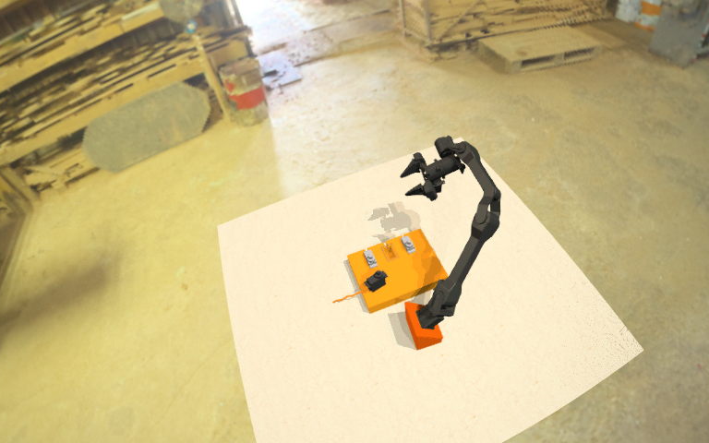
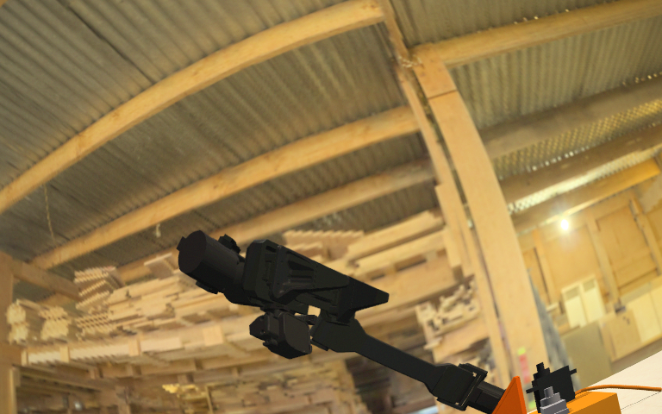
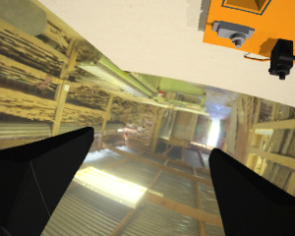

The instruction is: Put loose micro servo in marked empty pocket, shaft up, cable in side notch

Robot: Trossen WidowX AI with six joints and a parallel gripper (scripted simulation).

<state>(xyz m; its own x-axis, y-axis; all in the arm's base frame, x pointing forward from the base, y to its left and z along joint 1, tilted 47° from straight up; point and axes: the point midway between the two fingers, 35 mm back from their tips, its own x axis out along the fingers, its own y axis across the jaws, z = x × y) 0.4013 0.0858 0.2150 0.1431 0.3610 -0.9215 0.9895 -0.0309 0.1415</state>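
Right now my gripper tip is 190 mm past the orange deck, 80 mm to the right of it and 250 mm above it.
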